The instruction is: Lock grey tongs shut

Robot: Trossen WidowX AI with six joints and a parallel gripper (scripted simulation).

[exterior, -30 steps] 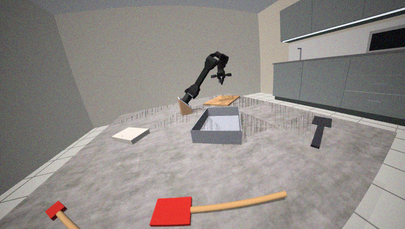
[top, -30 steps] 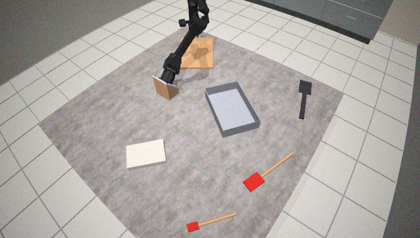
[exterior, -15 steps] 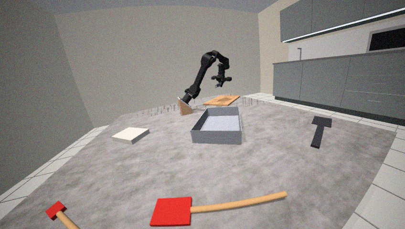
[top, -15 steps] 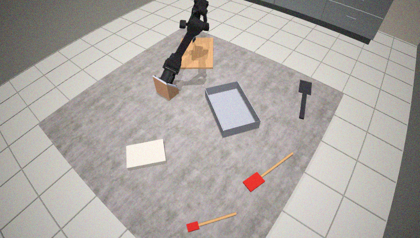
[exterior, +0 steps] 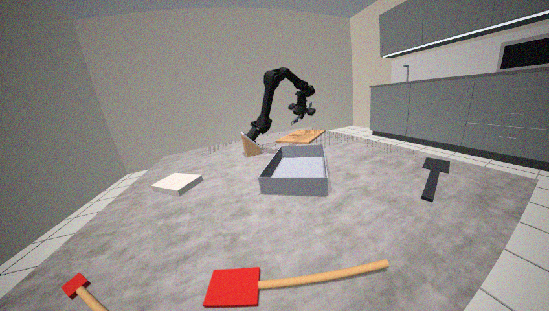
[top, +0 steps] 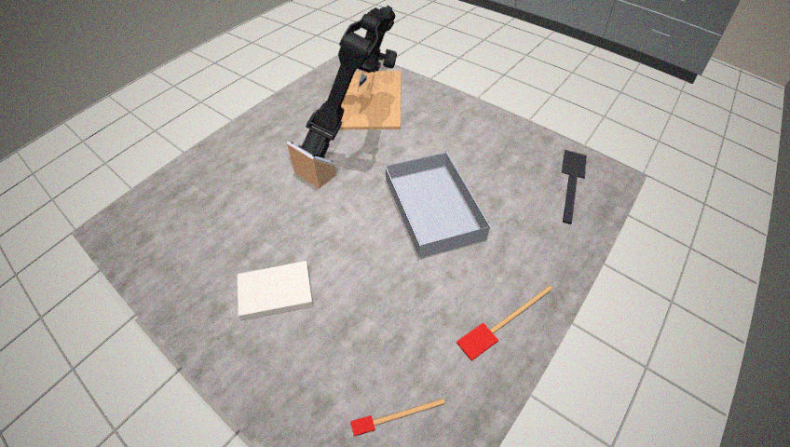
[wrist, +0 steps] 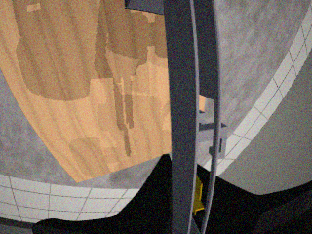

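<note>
My gripper tip is now 2 cm short of the yellow lock slider, 2 cm to the left of it and 3 cm below it. From my gripper tip the other things lie so: grey roasting tin: 49 cm ahead, 35 cm to the right, 10 cm below; then black spatula: 80 cm ahead, 2 cm to the right, 12 cm below; then wooden board: 2 cm ahead, 2 cm to the right, 12 cm below.
</note>
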